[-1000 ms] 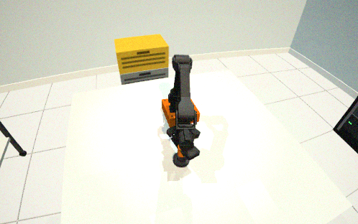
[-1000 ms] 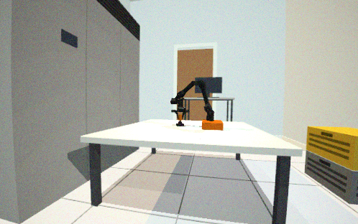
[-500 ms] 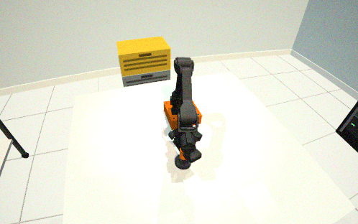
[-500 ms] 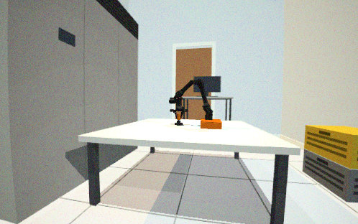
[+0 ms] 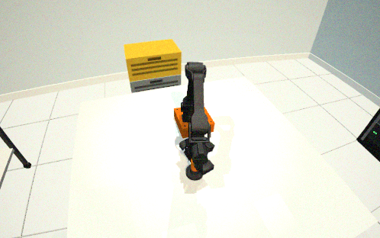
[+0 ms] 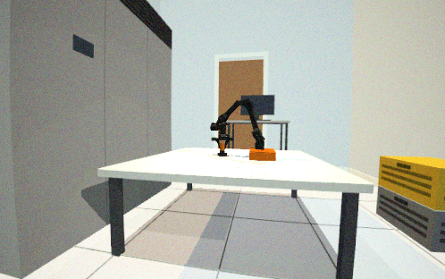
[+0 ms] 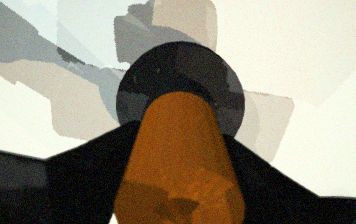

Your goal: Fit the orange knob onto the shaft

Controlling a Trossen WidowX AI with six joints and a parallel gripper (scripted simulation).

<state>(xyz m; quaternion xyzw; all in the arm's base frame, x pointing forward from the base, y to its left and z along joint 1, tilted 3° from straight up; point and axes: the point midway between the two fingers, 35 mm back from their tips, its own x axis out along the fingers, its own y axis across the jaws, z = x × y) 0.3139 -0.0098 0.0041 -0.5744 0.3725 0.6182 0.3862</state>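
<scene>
My gripper tip is 20 mm below the orange knob. From my gripper tip the other things lie so: round pedestal 20 mm below.
</scene>
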